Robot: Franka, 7 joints.
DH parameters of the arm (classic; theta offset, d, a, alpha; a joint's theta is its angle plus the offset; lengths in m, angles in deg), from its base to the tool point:
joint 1: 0 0.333 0 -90
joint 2: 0 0 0 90
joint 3: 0 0.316 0.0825 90
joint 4: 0 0 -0.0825 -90
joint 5: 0 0.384 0 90
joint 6: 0 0 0.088 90
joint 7: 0 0.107 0 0
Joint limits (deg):
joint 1: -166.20..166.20
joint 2: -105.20..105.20
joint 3: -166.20..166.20
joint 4: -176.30..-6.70
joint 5: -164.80..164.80
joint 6: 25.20..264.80
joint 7: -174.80..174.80
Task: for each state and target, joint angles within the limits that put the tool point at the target. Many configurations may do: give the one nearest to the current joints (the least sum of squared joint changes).
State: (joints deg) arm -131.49 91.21 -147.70 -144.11 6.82 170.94 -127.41
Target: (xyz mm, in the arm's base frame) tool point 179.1 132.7 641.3
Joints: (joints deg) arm -161.27 76.49 -166.20 -164.84 15.17 168.79 -127.41
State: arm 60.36 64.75 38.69 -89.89 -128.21 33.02 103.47
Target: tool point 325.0 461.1 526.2
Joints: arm 43.55 24.13 29.06 -99.39 -118.05 25.20 103.47
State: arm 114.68 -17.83 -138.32 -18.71 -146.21 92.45 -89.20
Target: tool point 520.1 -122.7 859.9
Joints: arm 137.61 -16.39 -123.40 -65.52 -128.85 59.49 -89.20
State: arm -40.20 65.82 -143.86 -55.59 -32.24 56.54 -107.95
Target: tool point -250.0 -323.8 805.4
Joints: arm -59.95 56.83 -122.67 -74.06 -24.74 60.60 -107.95
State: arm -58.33 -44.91 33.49 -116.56 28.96 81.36 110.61
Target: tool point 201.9 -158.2 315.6
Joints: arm -71.67 -27.59 27.50 -157.71 20.51 80.33 110.61
